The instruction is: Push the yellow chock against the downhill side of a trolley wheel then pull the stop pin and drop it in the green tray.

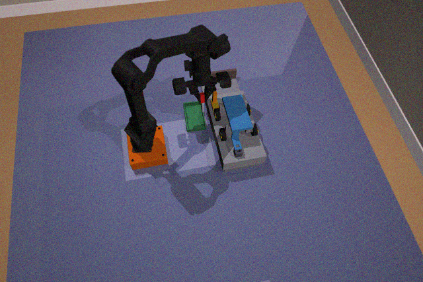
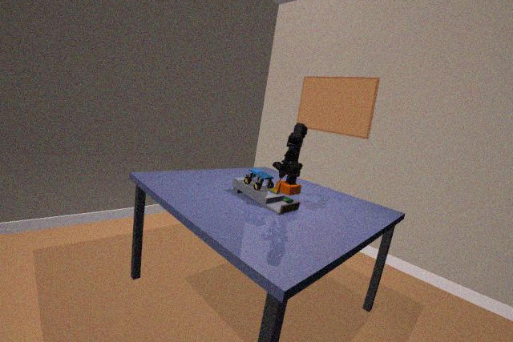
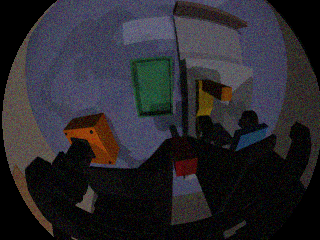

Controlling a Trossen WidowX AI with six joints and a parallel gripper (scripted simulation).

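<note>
My gripper tip is now 14 cm above the green tray, 3 cm past it and 2 cm to the right of it. Also, from my gripper tip: brown bar (19 cm to the left, 11 cm below, 8 cm ahead); blue trolley (12 cm ahead, 6 cm to the right, 3 cm below); red-headed stop pin (right at my gripper tip).
</note>
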